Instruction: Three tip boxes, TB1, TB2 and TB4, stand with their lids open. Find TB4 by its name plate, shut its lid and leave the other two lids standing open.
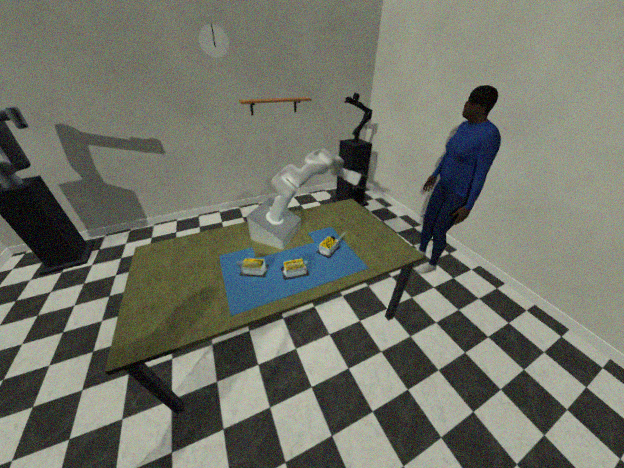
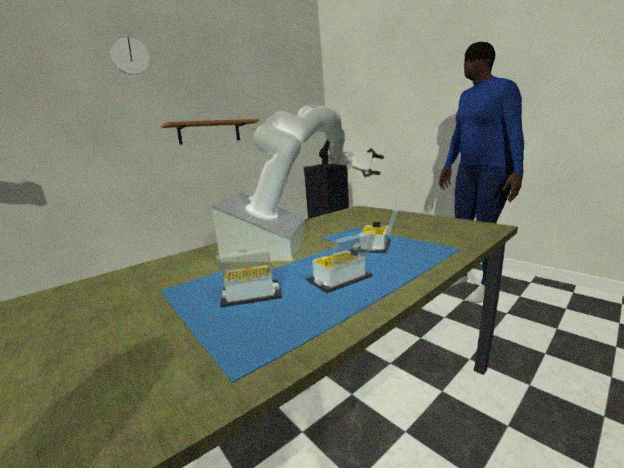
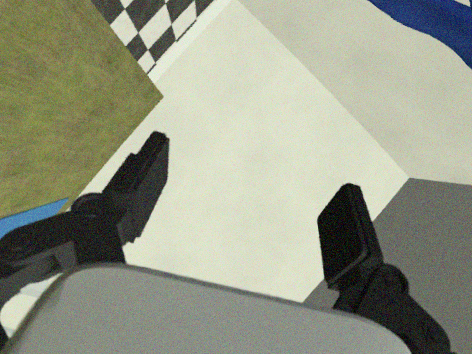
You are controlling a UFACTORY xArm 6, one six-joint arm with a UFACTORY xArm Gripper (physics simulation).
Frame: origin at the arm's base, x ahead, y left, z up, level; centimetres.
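Seen in the pictures: gripper, fingertip midpoint: (image 1: 366, 183) (image 2: 382, 165) (image 3: 251, 179); arm's base, link origin: (image 1: 274, 218) (image 2: 261, 213).
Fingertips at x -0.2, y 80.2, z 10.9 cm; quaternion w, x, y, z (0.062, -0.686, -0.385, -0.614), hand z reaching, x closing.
Offsets run from my fingertips to a thing's top centre. "*": to the spot under its first point. Level surfaces: height alone.
Three white tip boxes with yellow tip racks stand on the blue mat {dz -25.0 cm} (image 1: 252, 297) (image 2: 241, 352): a left box {* dx +36.5, dy -107.1, dz -18.1 cm} (image 1: 253, 270) (image 2: 247, 291), a middle box {* dx +48.1, dy -85.7, dz -18.2 cm} (image 1: 295, 272) (image 2: 340, 273) and a right box (image 1: 327, 247) (image 2: 372, 242), which is turned at an angle. Their clear lids stand open: the left lid {* dx +37.0, dy -109.5, dz -12.3 cm} (image 2: 245, 260), the middle lid {* dx +50.2, dy -85.9, dz -11.5 cm} (image 2: 355, 240) and the right lid {* dx +42.6, dy -55.9, dz -13.2 cm} (image 2: 394, 218). The name plates are too small to read, so I cannot tell which is TB4. My gripper (image 2: 380, 163) (image 3: 251, 179) is open and empty, high above the table beyond the right box, pointing sideways.
The arm's grey base block (image 1: 269, 231) (image 2: 257, 231) stands on the green-brown table {dz -25.4 cm} (image 1: 176, 282) (image 2: 100, 322) behind the boxes. A person in blue (image 1: 466, 151) (image 2: 488, 125) stands past the table's right end. A black pedestal (image 1: 354, 161) (image 2: 326, 188) stands behind the table.
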